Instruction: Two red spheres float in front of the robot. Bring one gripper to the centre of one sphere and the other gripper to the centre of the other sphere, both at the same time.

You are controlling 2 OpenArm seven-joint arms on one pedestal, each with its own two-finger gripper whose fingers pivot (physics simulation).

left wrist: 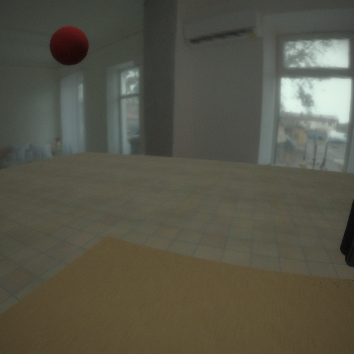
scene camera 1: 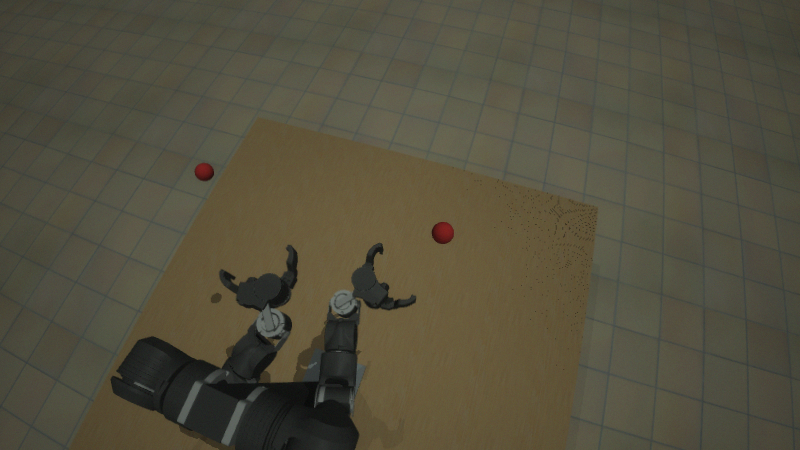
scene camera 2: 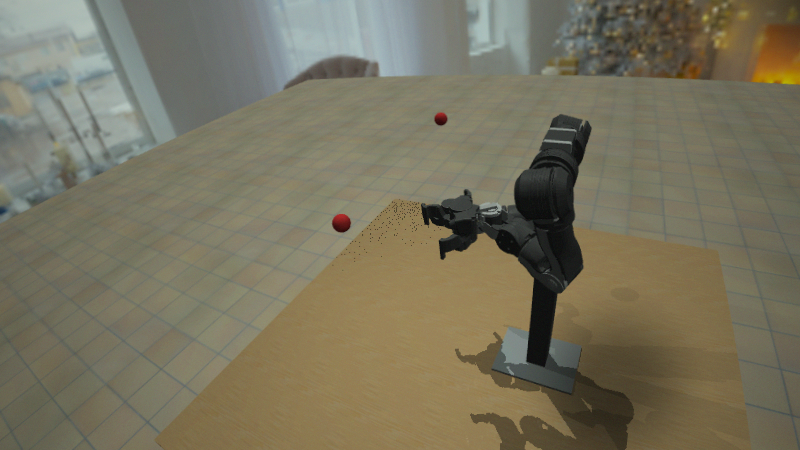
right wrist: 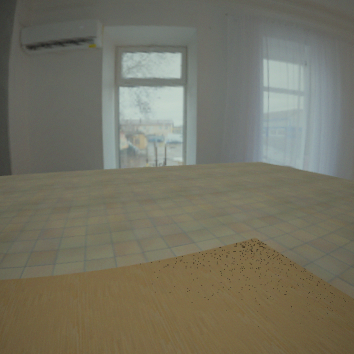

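The left red sphere (scene camera 1: 204,171) (scene camera 2: 440,118) floats ahead and to the left of my left gripper (scene camera 1: 257,260). It also shows at the upper left of the left wrist view, where a red sphere (left wrist: 69,45) hangs above the horizon. The right red sphere (scene camera 1: 442,232) (scene camera 2: 341,222) floats ahead and to the right of my right gripper (scene camera 1: 397,272) (scene camera 2: 434,232). Both grippers are open and empty, and each is clearly apart from its nearer sphere. In scene camera 2 the left gripper is mostly hidden behind the right one. No sphere shows in the right wrist view.
The two hands are fairly close together in front of the pedestal (scene camera 2: 541,330). A wood-coloured board (scene camera 1: 481,347) (scene camera 2: 335,358) lies below them on a tiled surface (scene camera 1: 671,167). A dark finger part (left wrist: 349,242) shows at the left wrist view's right edge.
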